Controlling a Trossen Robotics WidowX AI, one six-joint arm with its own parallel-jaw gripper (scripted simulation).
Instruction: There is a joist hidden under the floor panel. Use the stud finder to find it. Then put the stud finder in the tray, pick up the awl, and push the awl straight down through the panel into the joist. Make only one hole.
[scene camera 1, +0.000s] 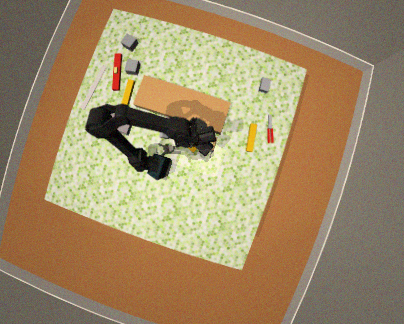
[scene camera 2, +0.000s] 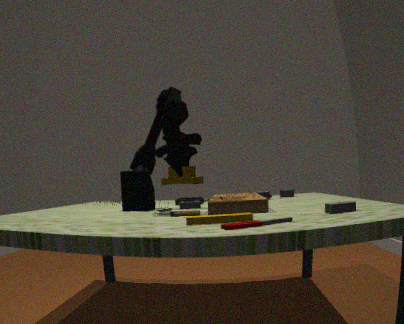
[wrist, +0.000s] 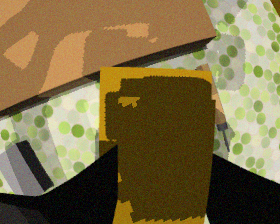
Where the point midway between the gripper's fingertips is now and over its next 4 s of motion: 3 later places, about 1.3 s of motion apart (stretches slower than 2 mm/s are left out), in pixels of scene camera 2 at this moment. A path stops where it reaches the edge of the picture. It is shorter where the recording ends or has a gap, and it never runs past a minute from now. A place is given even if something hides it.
The gripper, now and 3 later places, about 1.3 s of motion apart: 184, 176; 226, 168; 236, 184; 236, 191
